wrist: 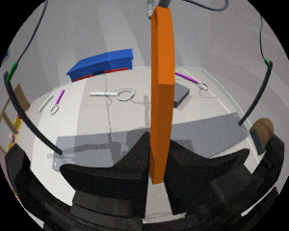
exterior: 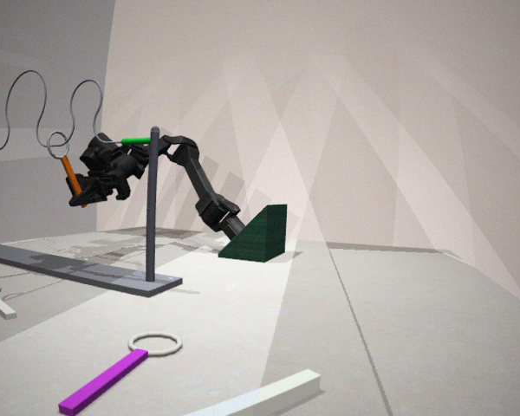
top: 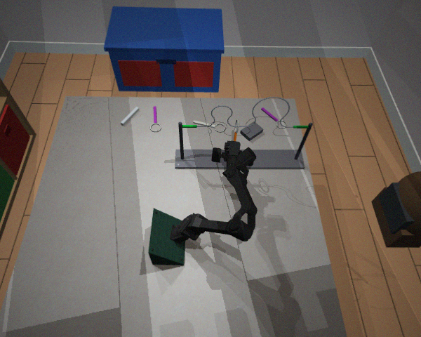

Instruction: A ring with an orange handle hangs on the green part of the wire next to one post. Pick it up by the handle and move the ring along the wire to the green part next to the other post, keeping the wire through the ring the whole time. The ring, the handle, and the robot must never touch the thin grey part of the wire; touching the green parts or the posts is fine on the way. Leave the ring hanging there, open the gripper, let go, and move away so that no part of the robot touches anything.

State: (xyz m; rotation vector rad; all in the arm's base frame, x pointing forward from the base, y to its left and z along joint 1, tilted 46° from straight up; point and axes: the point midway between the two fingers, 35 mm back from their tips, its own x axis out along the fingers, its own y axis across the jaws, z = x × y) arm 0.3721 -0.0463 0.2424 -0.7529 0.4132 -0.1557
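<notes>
My gripper tip is 10 mm short of the ring with orange handle and 90 mm below it. Also, from my gripper tip: white-handled ring 240 mm ahead, 110 mm to the left, 130 mm below; then grey box 220 mm ahead, 100 mm to the right, 120 mm below; then purple-handled ring 240 mm ahead, 420 mm to the left, 130 mm below.
</notes>
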